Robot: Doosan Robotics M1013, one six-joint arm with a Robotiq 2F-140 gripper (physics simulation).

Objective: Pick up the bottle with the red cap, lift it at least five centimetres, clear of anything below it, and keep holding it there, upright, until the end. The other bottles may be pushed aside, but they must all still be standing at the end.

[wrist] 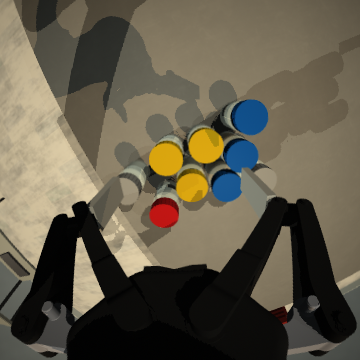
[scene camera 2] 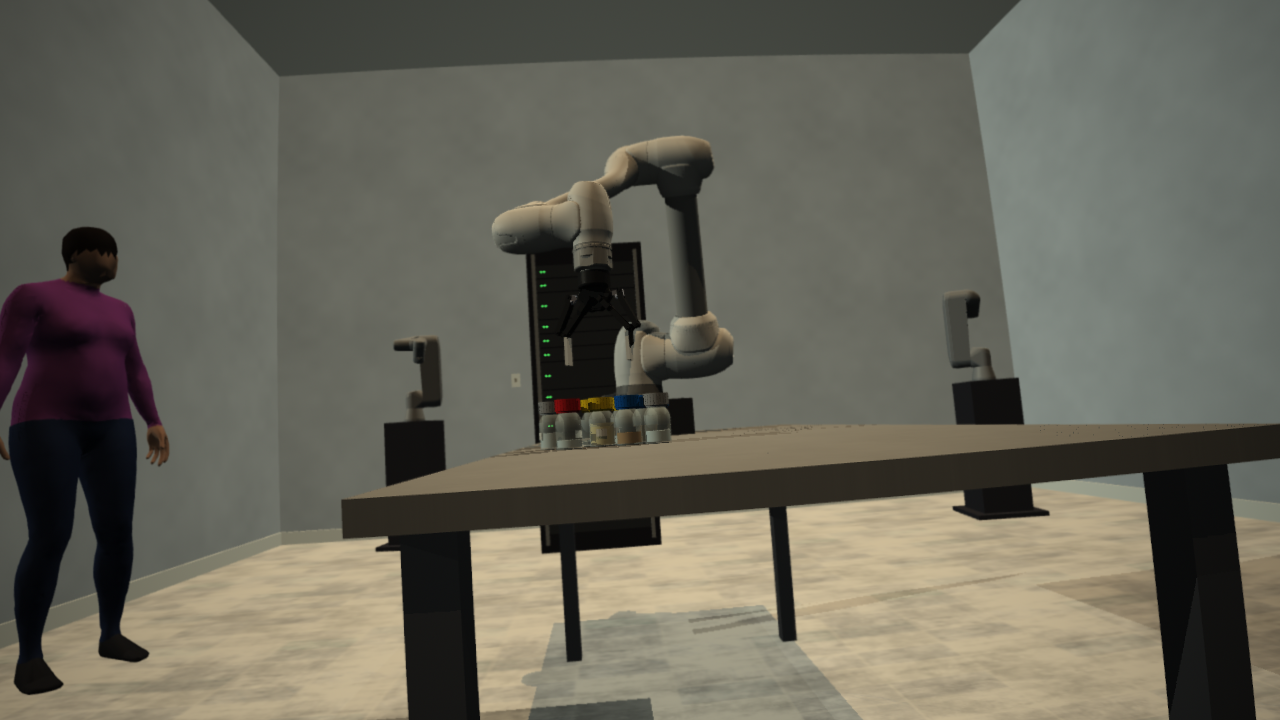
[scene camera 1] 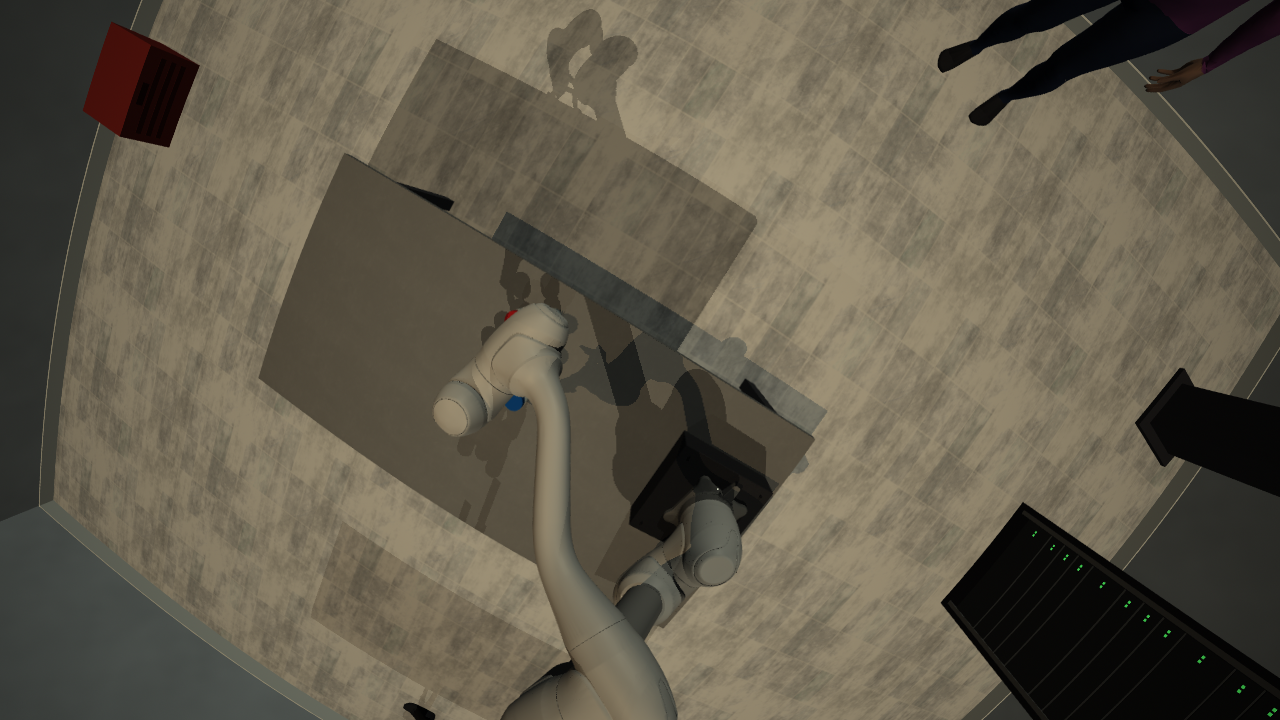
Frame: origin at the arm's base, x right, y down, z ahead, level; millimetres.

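Where they show: gripper, fingertip midpoint: (wrist: 179,182) (scene camera 2: 599,362); arm's base at its link origin: (scene camera 1: 705,512).
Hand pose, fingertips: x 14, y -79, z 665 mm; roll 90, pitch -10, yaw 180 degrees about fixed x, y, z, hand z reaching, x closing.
Each offset is from my fingertips to the top centre of the thing. Level surfaces: height alone.
The red-capped bottle @(dx +57, dy +82, dz +94 mm) (scene camera 1: 510,316) (scene camera 2: 567,420) (wrist: 164,212) stands upright on the table at the edge of a tight cluster. In the wrist view, yellow-capped bottles @(dx +23, dy +82, dz -9 mm) (wrist: 166,158) @(dx -43, dy +82, dz -14 mm) (wrist: 206,145) @(dx -6, dy +82, dz +50 mm) (wrist: 192,186) stand above and right of it. Blue-capped bottles @(dx -121, dy +82, dz -42 mm) (wrist: 250,117) @(dx -98, dy +82, dz +16 mm) (wrist: 241,154) @(dx -66, dy +82, dz +65 mm) (wrist: 227,185) are farther right. Pale-capped bottles @(dx +111, dy +82, dz +28 mm) (wrist: 129,191) @(dx -129, dy +82, dz +70 mm) (wrist: 265,177) stand at both ends. My gripper (scene camera 2: 599,358) (wrist: 179,182) is open and empty, pointing down, its fingertips a little above the caps. In the wrist view, the red cap lies below the line between the fingertips. The arm hides most bottles in scene camera 1.
The table @(dy +186 mm) (scene camera 1: 358,295) (scene camera 2: 805,456) has an edge near the red-capped bottle's side of the cluster. The black base block (scene camera 1: 648,501) stands at the table's other end. A person (scene camera 2: 76,358) and a server rack (scene camera 2: 534,358) stand beyond the table.
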